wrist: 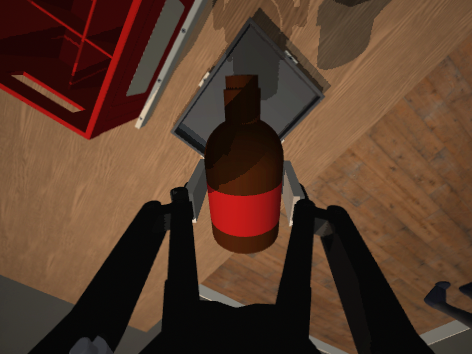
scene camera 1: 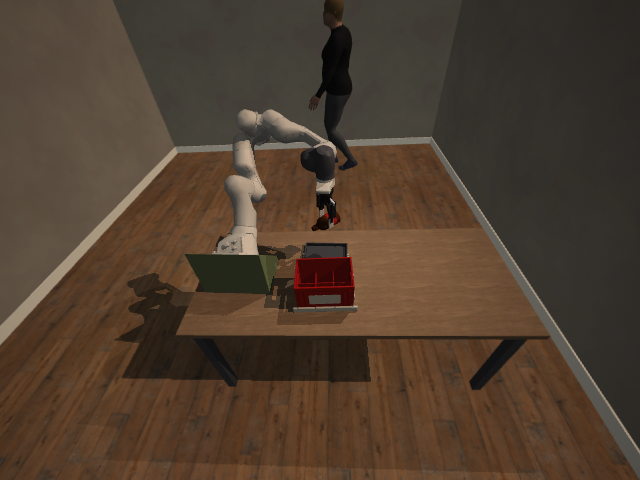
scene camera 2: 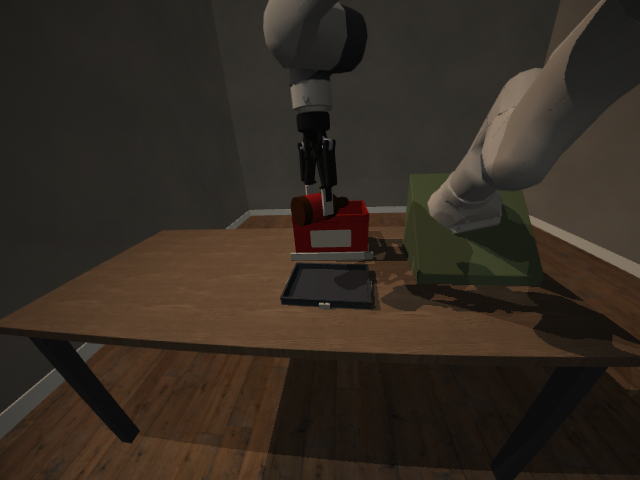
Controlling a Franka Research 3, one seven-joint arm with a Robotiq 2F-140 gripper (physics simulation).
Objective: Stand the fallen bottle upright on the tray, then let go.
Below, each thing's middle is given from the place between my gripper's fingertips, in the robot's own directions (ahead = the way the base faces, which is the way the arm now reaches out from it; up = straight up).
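Brown bottle (scene camera 2: 307, 209), 10 mm above my hand.
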